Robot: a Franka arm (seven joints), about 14 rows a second.
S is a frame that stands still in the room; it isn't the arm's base.
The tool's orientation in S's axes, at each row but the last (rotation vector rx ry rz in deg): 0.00, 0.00, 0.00; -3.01, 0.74, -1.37; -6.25, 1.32, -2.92; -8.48, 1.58, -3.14; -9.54, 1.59, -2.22; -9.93, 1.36, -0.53; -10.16, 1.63, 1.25; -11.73, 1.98, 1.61; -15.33, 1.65, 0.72
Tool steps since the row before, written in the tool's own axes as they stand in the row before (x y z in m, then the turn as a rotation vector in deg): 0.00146, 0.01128, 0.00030, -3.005, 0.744, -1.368; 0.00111, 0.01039, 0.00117, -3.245, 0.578, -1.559; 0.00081, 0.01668, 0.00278, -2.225, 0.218, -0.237; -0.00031, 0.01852, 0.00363, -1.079, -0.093, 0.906; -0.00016, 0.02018, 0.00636, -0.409, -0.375, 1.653; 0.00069, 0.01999, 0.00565, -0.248, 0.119, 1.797; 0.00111, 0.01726, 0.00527, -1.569, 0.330, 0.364; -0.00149, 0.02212, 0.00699, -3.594, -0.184, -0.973; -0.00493, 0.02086, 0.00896, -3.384, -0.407, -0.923
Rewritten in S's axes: 0.00146, 0.01128, 0.00030, -3.005, 0.744, -1.368; 0.00137, 0.01041, 0.00061, -3.251, 0.574, -1.547; 0.00171, 0.01682, 0.00092, -2.217, 0.307, -0.214; 0.00078, 0.01884, 0.00085, -1.053, 0.102, 0.935; 0.00077, 0.02094, 0.00292, -0.371, -0.080, 1.702; 0.00097, 0.02066, 0.00210, -0.203, 0.430, 1.755; 0.00083, 0.01794, 0.00211, -1.566, 0.359, 0.347; -0.00196, 0.02304, 0.00241, -3.615, -0.466, -0.781; -0.00503, 0.02244, 0.00328, -3.400, -0.666, -0.680
